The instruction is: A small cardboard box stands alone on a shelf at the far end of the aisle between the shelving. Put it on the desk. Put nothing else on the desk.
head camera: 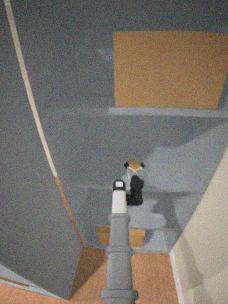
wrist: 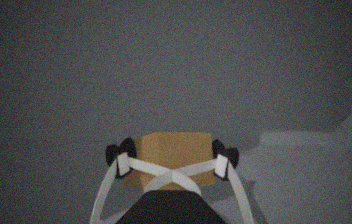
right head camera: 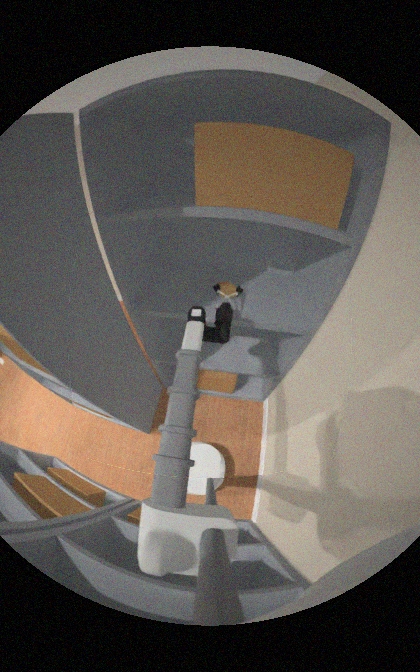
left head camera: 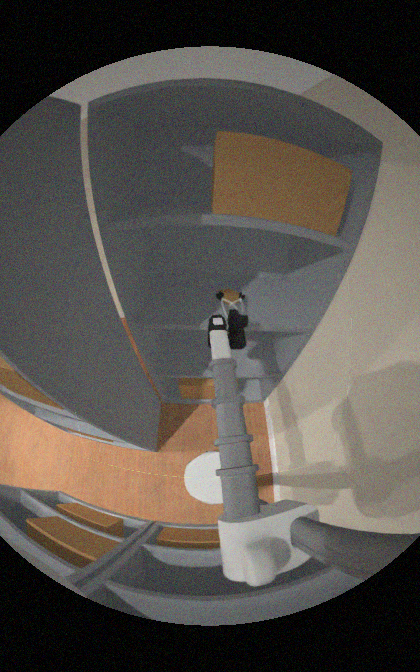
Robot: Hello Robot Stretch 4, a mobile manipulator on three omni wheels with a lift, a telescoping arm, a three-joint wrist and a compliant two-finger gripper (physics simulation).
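Frame: origin at the robot's base, x ahead, y left, z up, level; metres.
Seen in the pictures: gripper, between the fingertips: [head camera: 134,163].
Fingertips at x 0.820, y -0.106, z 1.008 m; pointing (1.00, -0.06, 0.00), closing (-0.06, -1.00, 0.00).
Offsets run from my fingertips to a thing's middle. Level surfaces: height alone.
The small cardboard box @[dx -0.017, dy +0.010, dz -0.006 m] [head camera: 133,164] [left head camera: 230,294] [right head camera: 227,288] [wrist: 175,150] is between the two fingertips, one black pad against each side. My gripper [head camera: 134,166] [left head camera: 231,296] [right head camera: 228,289] [wrist: 172,151] is shut on it. In the wrist view the box shows a wide front face and a narrow darker left face, partly covered by the white finger straps. It is over the grey shelf @[dz -0.044 m] [head camera: 170,172] [left head camera: 285,300] [wrist: 300,185], seemingly a little above it; its underside is hidden. The desk does not show in these views.
A large cardboard box @[dx -0.024, dy -0.110, dz +0.548 m] [head camera: 170,70] [left head camera: 280,182] [right head camera: 272,172] stands on the shelf above. Another box [head camera: 137,237] [left head camera: 196,388] [right head camera: 217,381] is low down. A tall grey panel [head camera: 30,190] is left, a beige wall [left head camera: 390,310] right. Shelving with boxes shows at the lower left of both side head views.
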